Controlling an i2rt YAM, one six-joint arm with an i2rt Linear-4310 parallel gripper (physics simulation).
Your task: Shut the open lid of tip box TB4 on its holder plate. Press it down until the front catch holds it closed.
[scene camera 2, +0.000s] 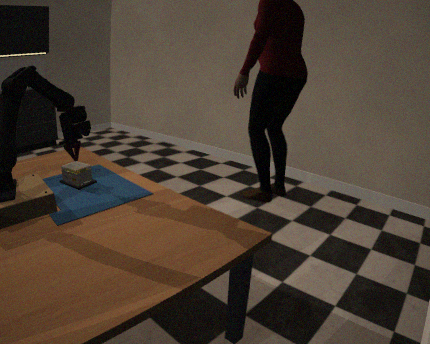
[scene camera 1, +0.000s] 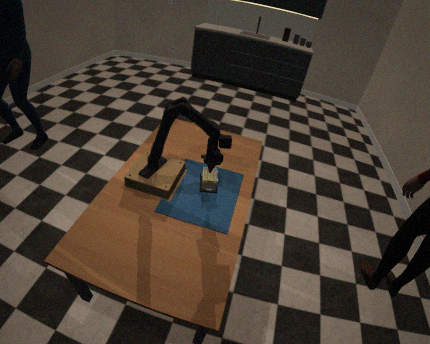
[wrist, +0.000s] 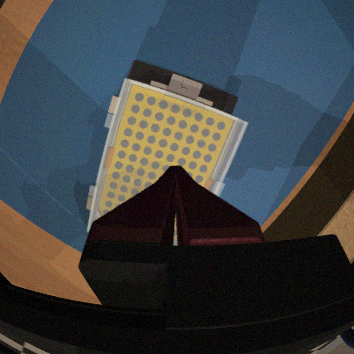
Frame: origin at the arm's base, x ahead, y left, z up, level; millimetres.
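Seen in the pictures: gripper, fingertip midpoint: (scene camera 2: pixel 76 161) (scene camera 1: pixel 209 172) (wrist: pixel 175 174); arm's base at its link origin: (scene camera 2: pixel 7 191) (scene camera 1: pixel 153 167).
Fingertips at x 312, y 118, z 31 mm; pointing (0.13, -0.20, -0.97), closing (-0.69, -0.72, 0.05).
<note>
Pixels of each thing's top centre, then the offset from my fingertips to it. "spot": a spot on its surface instead. Level surfaces: height alone.
- Tip box TB4 at its top centre: (wrist: pixel 158 182) (scene camera 2: pixel 75 165) (scene camera 1: pixel 210 173) dx -4, dy +18, dz -24 mm
- front catch at a spot on its surface: (wrist: pixel 185 86) spot: dx +26, dy -43, dz -83 mm
- blue mat at its surface level: dz -101 mm
- wooden table at its surface level: dz -104 mm
Tip box TB4 (scene camera 1: pixel 209 183) (scene camera 2: pixel 77 175) sits on its dark holder plate (scene camera 2: pixel 86 186) (wrist: pixel 142 70). Its translucent lid (wrist: pixel 170 122) lies down over the yellow tip rack, whose holes show through it in the wrist view. The front catch (wrist: pixel 185 86) is at the box's far edge in the wrist view; whether it holds the lid cannot be told. My gripper (scene camera 1: pixel 211 169) (scene camera 2: pixel 76 159) (wrist: pixel 175 174) is shut and empty, pointing down, with its tips over the lid near the hinge side. It hides the rear part of the lid; contact cannot be told.
A blue mat (scene camera 1: pixel 200 215) (scene camera 2: pixel 117 192) (wrist: pixel 200 30) lies under the plate on the wooden table (scene camera 1: pixel 165 260) (scene camera 2: pixel 165 240). The arm's wooden base block (scene camera 1: pixel 137 184) (scene camera 2: pixel 30 204) stands beside the mat. A person in red (scene camera 2: pixel 282 50) stands beyond the table.
</note>
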